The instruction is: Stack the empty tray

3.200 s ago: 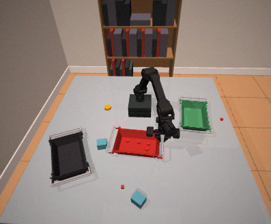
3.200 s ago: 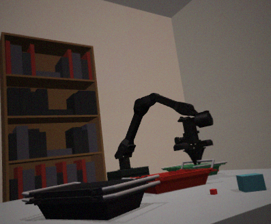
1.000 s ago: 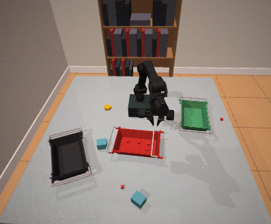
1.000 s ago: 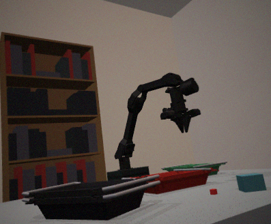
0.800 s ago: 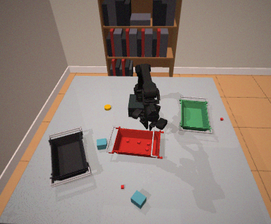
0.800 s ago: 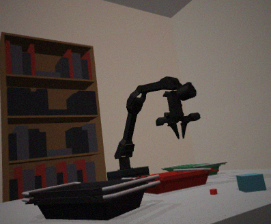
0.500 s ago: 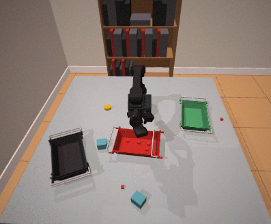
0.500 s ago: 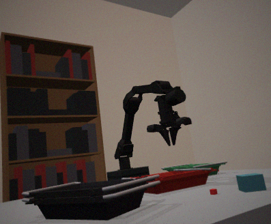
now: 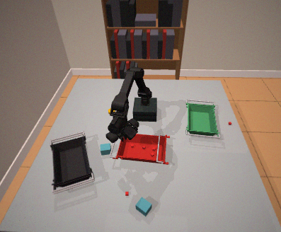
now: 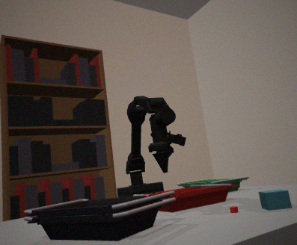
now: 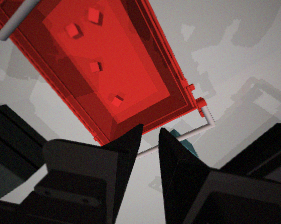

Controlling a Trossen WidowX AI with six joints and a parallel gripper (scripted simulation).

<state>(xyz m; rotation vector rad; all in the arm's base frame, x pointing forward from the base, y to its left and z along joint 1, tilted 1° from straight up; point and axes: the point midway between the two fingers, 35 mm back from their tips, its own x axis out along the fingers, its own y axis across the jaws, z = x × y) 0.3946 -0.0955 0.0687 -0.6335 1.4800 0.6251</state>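
Right now the green tray is 30 cm behind my gripper tip, 48 cm to the left of it and 9 cm below it. Also, from my gripper tip: yellow disc: 38 cm behind, 16 cm to the right, 12 cm below.
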